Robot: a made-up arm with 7 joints.
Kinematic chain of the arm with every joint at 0, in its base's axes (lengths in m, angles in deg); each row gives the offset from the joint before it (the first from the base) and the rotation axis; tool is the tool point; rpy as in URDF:
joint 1: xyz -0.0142 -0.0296 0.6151 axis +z
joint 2: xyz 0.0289 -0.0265 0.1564 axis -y
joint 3: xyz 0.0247 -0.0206 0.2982 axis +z
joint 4: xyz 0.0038 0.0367 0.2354 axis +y
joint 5: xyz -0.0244 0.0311 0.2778 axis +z
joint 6: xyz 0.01 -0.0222 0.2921 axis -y
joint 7: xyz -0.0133 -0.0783 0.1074 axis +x
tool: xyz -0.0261 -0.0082 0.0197 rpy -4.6 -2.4 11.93
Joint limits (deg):
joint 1: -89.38..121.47
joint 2: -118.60..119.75
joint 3: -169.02..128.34
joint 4: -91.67..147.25
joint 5: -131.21..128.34
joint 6: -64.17..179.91
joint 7: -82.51..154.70
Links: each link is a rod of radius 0.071 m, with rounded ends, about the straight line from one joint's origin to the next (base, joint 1, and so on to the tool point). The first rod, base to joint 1, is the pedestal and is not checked.
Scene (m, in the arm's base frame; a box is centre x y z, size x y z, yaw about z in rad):
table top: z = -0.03
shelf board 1: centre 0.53 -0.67 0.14 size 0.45 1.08 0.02 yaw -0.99
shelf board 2: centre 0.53 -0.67 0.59 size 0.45 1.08 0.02 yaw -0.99
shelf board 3: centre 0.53 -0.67 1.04 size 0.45 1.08 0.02 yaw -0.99
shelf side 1: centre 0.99 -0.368 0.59 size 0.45 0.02 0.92 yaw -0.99
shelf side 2: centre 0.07 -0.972 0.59 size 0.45 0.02 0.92 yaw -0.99
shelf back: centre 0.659 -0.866 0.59 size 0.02 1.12 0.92 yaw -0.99
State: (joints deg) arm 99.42 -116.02 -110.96 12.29 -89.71 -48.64 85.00
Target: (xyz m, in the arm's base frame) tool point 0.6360 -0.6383 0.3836
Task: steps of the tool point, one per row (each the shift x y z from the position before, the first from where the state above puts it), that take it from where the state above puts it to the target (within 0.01 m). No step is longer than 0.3 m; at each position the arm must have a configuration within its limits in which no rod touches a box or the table.
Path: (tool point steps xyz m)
1: 0.2706 0.0337 0.0822
2: 0.2697 -0.0655 0.0618
3: 0.2307 -0.1541 0.0367
4: 0.1616 -0.2188 0.0127
5: 0.0736 -0.2507 -0.0066
6: -0.0180 -0.2473 -0.0166
7: -0.0993 -0.2117 -0.0157
8: -0.1581 -0.1530 -0.0026
9: -0.1882 -0.0832 0.0205
10: 0.1070 -0.1250 0.0001
11: 0.0788 -0.1253 0.0089
12: 0.0504 -0.1093 -0.0090

